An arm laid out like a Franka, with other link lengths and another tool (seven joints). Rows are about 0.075 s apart.
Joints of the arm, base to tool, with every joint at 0 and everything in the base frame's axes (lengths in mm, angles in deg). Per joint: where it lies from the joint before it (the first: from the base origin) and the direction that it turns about. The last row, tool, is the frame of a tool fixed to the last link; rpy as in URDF.
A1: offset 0 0 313 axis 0 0 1
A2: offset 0 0 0 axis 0 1 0
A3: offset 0 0 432.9 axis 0 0 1
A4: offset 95.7 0 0 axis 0 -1 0
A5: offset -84.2 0 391.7 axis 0 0 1
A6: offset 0 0 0 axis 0 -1 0
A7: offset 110 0 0 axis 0 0 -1
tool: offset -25 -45 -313.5 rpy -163 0 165.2
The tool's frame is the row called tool.
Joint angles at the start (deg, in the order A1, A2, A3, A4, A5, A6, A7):
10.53, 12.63, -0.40, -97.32, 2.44, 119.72, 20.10
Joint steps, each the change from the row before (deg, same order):
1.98, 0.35, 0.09, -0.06, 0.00, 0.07, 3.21
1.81, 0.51, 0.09, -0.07, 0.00, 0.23, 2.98
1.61, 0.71, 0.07, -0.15, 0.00, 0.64, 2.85
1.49, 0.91, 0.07, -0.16, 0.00, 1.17, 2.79
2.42, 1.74, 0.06, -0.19, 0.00, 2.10, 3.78
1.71, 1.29, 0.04, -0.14, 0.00, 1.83, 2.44
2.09, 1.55, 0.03, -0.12, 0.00, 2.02, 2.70
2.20, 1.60, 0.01, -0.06, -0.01, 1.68, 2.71
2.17, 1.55, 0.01, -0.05, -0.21, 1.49, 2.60
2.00, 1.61, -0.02, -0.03, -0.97, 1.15, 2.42
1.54, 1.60, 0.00, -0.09, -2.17, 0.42, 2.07
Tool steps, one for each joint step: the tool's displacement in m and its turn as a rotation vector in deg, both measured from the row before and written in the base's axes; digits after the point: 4 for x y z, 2 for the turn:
-0.0060, 0.0271, -0.0049, 0.45, 0.55, -1.10
-0.0056, 0.0249, -0.0066, 0.38, 0.56, -1.05
-0.0040, 0.0225, -0.0089, 0.35, 0.43, -1.16
-0.0016, 0.0217, -0.0105, 0.41, 0.12, -1.24
-0.0021, 0.0348, -0.0194, 0.56, 0.15, -1.33
-0.0010, 0.0251, -0.0140, 0.46, -0.16, -0.73
-0.0032, 0.0300, -0.0169, 0.49, -0.07, -0.62
-0.0067, 0.0305, -0.0179, 0.36, 0.25, -0.52
-0.0086, 0.0288, -0.0177, 0.13, 0.28, -0.33
-0.0090, 0.0231, -0.0190, -0.66, 0.26, 0.08
-0.0085, 0.0121, -0.0207, -1.94, 0.33, 0.69

